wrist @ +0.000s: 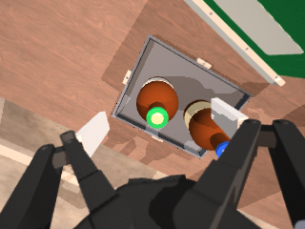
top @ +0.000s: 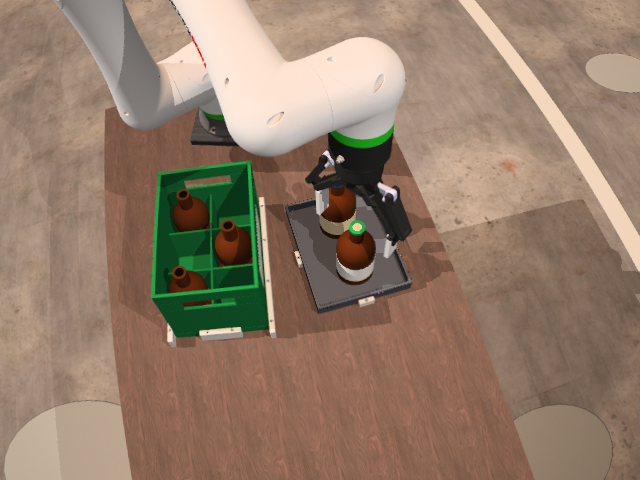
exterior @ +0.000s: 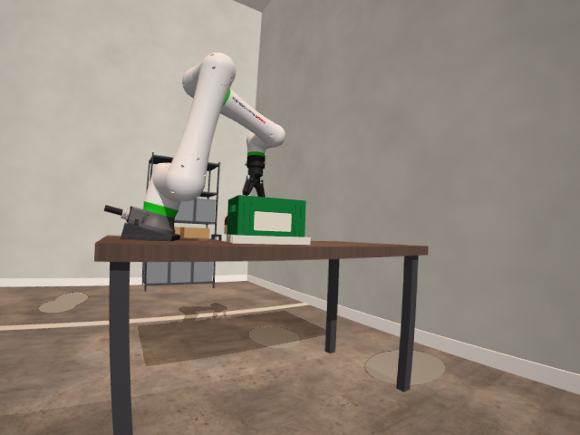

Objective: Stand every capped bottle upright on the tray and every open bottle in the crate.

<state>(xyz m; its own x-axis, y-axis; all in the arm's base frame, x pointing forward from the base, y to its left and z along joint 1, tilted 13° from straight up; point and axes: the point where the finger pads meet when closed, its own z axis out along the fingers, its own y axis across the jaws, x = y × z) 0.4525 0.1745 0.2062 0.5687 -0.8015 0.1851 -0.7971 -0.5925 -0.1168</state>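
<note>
Now: hand 8 cm above the capped brown bottle. The rest, counted from my hand: green crate: 8 cm behind, 26 cm to the right, 8 cm below; then grey tray: 6 cm behind, 15 cm below.
</note>
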